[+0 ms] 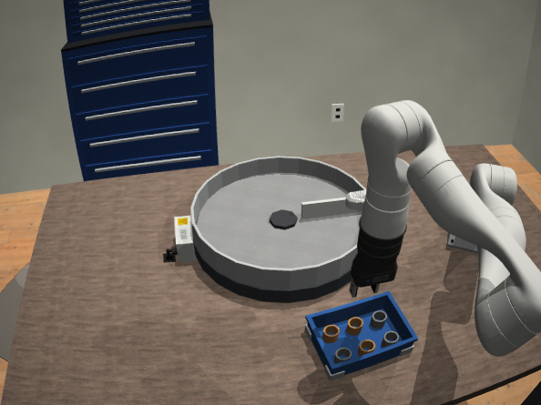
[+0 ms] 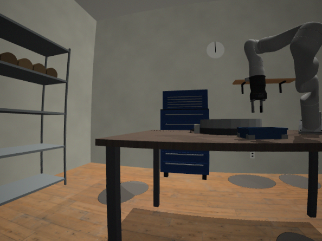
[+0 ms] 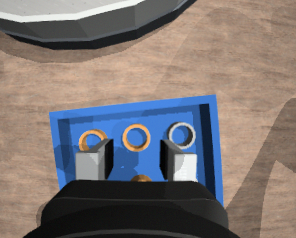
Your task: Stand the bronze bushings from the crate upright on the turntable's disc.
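Right now my hand is 12 cm above the blue crate and 3 cm to the right of it. Round my hand: turntable: 32 cm to the right, 9 cm below, 9 cm ahead.
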